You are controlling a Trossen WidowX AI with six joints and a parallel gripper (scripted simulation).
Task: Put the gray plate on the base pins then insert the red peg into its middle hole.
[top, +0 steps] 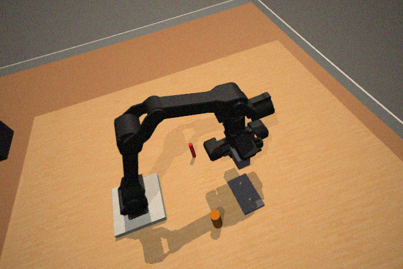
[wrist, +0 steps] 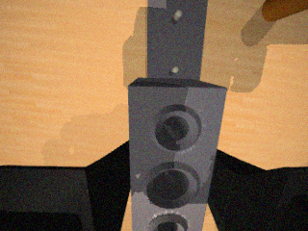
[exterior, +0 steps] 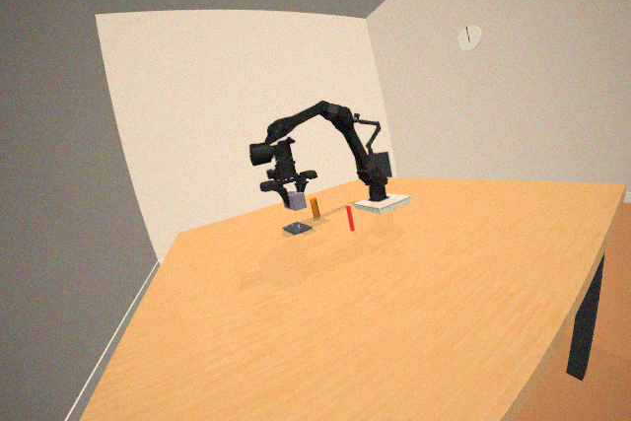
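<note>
Right now my gripper tip is 2 cm past the dark flat base, 8 cm to the left of it and 10 cm above it. Round my gripper tip: orange cylinder (13 cm behind, 14 cm to the right, 7 cm below); red peg (13 cm behind, 12 cm to the left, 7 cm below); gray plate (3 cm above).
</note>
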